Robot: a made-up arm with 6 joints.
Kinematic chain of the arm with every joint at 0, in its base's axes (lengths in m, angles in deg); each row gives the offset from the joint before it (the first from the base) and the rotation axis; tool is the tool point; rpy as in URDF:
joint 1: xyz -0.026 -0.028 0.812 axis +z
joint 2: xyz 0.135 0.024 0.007 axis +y
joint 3: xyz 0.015 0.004 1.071 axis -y
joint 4: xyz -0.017 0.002 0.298 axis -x
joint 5: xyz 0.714 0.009 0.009 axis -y
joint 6: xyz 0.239 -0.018 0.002 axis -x
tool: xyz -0.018 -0.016 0.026 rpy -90 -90 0
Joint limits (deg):
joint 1: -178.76..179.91
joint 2: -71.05..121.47
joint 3: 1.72..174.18
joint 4: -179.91..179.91
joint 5: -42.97..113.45
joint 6: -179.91..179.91
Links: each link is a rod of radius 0.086 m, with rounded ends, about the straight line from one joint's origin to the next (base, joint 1, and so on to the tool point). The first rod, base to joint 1, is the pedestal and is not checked.
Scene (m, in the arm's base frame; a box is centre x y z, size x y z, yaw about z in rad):
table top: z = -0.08
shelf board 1: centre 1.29 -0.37 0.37 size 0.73 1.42 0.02 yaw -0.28
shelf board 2: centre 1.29 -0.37 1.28 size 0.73 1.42 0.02 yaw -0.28
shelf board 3: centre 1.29 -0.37 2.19 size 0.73 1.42 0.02 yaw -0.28
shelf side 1: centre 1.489 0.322 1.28 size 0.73 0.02 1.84 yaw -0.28
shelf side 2: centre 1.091 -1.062 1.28 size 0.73 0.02 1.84 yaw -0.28
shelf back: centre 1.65 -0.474 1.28 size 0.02 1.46 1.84 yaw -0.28
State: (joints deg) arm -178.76 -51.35 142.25 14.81 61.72 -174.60
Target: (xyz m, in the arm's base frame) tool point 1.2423 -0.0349 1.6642
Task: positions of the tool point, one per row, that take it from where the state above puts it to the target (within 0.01 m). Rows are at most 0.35 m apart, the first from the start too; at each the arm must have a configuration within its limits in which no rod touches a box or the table.
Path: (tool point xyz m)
1: 1.1751 -0.0051 0.8078
2: 0.9786 0.0509 0.8076
3: 0.7779 0.0846 0.8372
4: 0.8156 0.1220 1.0883
5: 0.7811 0.1427 1.3721
6: 0.6596 0.1326 1.6642
7: 0.8617 0.1116 1.6927
8: 1.0592 0.0554 1.6926
9: 1.2423 -0.0348 1.6642

